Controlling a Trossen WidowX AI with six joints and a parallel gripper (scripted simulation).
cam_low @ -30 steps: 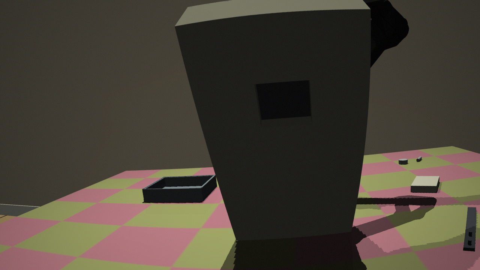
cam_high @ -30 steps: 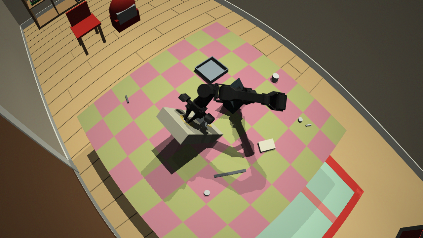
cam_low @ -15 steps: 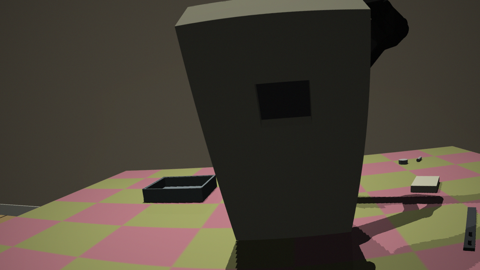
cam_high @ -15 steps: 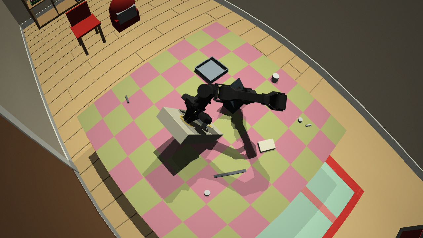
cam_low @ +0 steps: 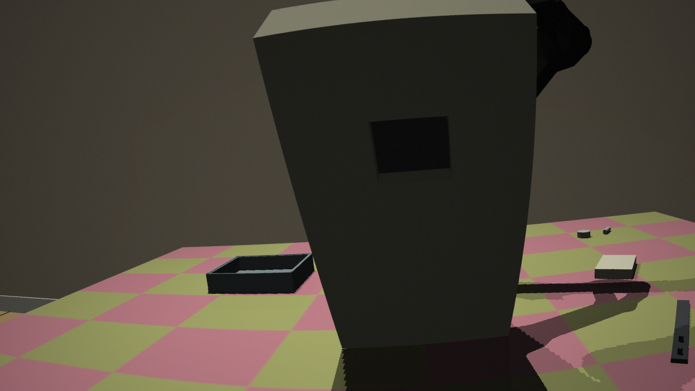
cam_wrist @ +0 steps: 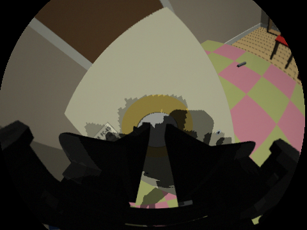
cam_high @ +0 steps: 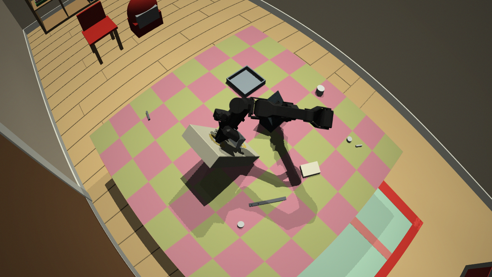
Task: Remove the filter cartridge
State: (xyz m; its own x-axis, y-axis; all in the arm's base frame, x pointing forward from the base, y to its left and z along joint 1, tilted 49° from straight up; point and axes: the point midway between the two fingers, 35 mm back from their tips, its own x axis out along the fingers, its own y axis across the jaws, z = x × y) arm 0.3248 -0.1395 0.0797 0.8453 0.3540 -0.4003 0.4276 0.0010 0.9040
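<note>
My gripper tip is now 8 cm above the olive service panel, 4 cm past it and 1 cm to the right of it. Also, from my gripper tip: cream block (33 cm to the left, 27 cm behind, 22 cm below); round grey filter cartridge (1 cm below, 1 cm ahead); grey tray (44 cm behind, 24 cm to the right, 22 cm below).
</note>
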